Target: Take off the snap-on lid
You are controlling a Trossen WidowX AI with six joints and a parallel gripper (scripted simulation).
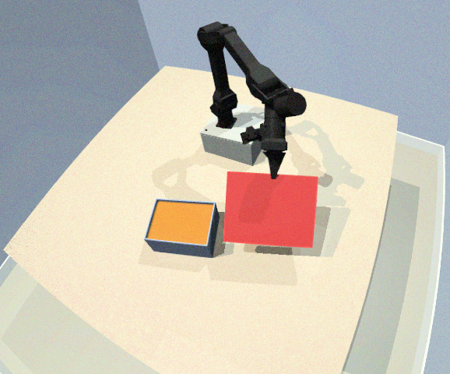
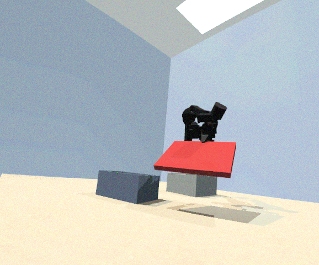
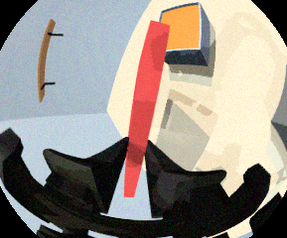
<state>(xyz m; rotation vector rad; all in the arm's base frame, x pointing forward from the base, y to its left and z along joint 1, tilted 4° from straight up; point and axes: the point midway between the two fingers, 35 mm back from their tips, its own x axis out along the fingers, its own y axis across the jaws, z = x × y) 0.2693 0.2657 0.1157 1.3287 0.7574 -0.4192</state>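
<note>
My gripper tip is now 7 cm short of the red lid, 5 cm above it and 1 cm to the right of it. From my gripper tip the other things lie so: storage box 25 cm to the right, 18 cm below, 14 cm ahead.
</note>
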